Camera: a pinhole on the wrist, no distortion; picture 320 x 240 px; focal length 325.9 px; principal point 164.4 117.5 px. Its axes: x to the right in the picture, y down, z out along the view. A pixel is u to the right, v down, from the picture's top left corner.
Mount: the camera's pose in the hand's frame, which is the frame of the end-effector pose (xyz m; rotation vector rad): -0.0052 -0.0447 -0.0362 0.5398 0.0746 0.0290
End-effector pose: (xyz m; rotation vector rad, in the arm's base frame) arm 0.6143 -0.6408 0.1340 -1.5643 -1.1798 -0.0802
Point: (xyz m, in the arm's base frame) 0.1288 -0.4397 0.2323
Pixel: 105.3 64.0
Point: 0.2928 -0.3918 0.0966
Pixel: 121.9 199.2
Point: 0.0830 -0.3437 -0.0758
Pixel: 27.9 226.1
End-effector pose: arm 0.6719 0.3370 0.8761 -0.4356 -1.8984 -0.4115
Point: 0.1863 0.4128 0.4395
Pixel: 12.2 219.1
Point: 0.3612 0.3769 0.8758
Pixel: 261.9 219.6
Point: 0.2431 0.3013 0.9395
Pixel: 305.1 128.2
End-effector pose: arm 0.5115 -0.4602 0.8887 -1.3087 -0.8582 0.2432
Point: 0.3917 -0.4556 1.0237
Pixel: 102.4 48.0
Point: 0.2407 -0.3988 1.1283
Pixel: 98.2 55.0
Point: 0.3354 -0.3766 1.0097
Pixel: 120.1 160.8
